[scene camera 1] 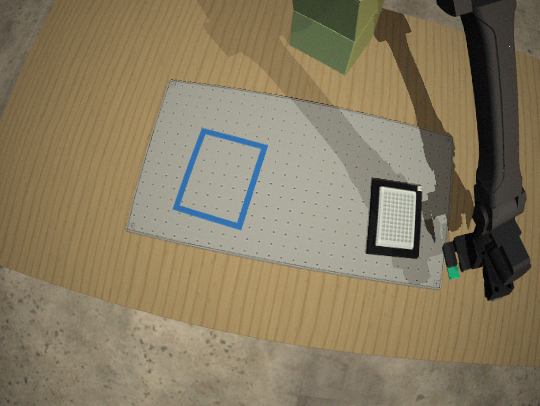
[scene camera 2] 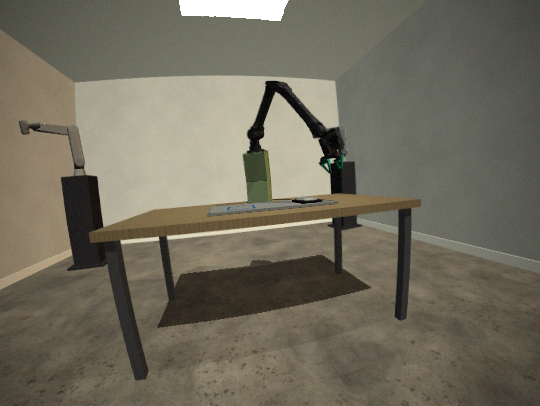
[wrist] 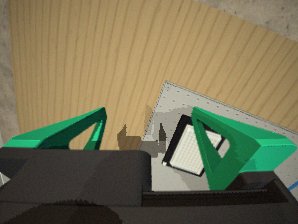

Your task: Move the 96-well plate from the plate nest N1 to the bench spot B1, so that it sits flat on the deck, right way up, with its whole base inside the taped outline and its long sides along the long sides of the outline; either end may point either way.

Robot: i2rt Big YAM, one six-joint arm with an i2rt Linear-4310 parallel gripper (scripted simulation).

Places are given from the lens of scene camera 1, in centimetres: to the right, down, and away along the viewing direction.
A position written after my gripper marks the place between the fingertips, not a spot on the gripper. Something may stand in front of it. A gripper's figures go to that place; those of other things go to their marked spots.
my gripper (scene camera 1: 471,269): 39, 13, 89
white 96-well plate (scene camera 1: 398,240): 27, 8, 106
